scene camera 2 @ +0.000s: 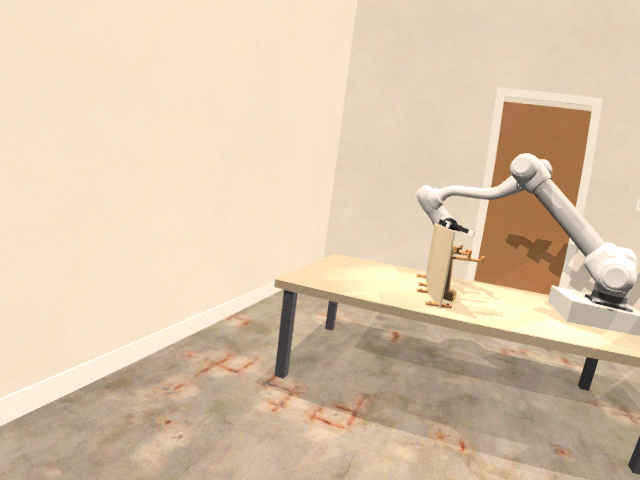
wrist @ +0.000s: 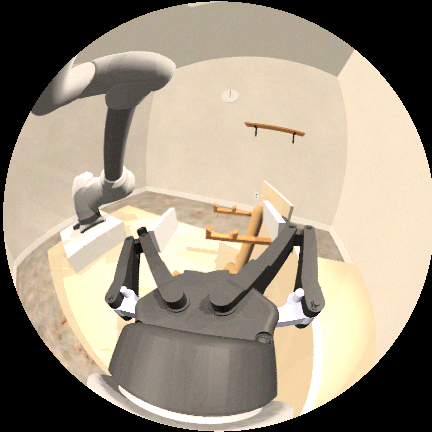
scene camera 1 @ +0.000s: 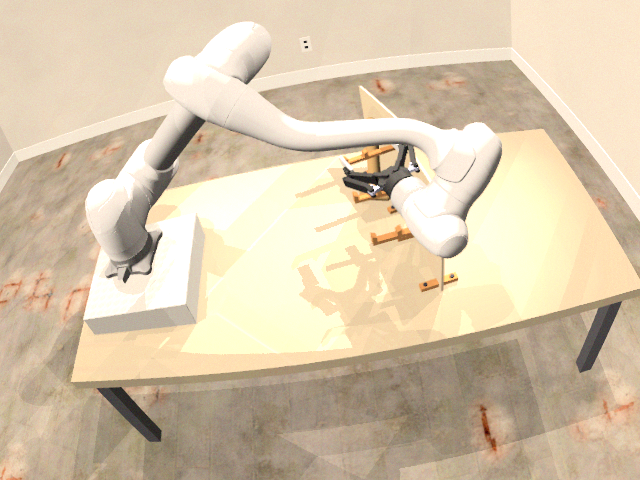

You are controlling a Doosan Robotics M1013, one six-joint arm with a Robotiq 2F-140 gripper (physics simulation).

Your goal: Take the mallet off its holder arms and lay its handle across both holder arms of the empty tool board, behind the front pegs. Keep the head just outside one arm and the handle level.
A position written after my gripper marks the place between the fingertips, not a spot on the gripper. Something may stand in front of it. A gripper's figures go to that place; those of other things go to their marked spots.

My gripper [wrist: 217,213]: 0.21 m from the lens. A wooden mallet [wrist: 245,250]: 0.46 m from the lens. A tool board [wrist: 298,351]: 0.13 m from the lens. A tool board [wrist: 263,239] is 0.36 m from the lens.
